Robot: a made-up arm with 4 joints.
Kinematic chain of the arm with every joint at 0, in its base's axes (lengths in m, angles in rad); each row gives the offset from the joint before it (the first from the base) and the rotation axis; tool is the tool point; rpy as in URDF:
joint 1: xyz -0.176 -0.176 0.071 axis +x
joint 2: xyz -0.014 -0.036 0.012 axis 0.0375 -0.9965 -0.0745
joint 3: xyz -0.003 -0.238 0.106 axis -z
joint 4: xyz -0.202 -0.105 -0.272 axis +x
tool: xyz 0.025 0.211 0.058 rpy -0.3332 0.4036 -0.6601
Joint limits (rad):
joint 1: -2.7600..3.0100
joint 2: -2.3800..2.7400
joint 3: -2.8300..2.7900
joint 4: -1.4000..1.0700
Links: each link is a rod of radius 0.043 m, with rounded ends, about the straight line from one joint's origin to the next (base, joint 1, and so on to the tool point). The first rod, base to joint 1, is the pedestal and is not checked.
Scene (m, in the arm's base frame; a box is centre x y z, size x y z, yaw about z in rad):
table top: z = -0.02
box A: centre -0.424 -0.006 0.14 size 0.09 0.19 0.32 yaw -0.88
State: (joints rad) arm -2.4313 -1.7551 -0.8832 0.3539
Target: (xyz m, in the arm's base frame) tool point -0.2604 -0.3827 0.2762
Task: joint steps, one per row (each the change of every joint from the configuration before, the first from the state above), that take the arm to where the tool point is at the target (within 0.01 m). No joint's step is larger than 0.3 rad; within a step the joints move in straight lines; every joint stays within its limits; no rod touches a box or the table.
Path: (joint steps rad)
1: 0.0798 0.0420 -0.0191 -0.2528
2: 0.0798 0.0421 -0.0192 -0.2527
3: 0.0798 0.0420 -0.0191 -0.2528
4: 0.0798 0.0420 -0.0192 -0.2528
5: 0.0798 0.0421 -0.0191 -0.2527
6: 0.0798 0.0420 -0.0192 -0.2528
7: 0.0128 0.2703 0.1624 0.0911
8: 0.0128 0.2702 0.1623 0.0910
9: 0.0127 0.2702 0.1623 0.0911
10: 0.0128 0.2703 0.1624 0.0911
11: 0.0127 0.2702 0.1623 0.0911
12: 0.0128 0.2703 0.1623 0.0910
13: 0.0128 0.2702 0.1624 0.0911

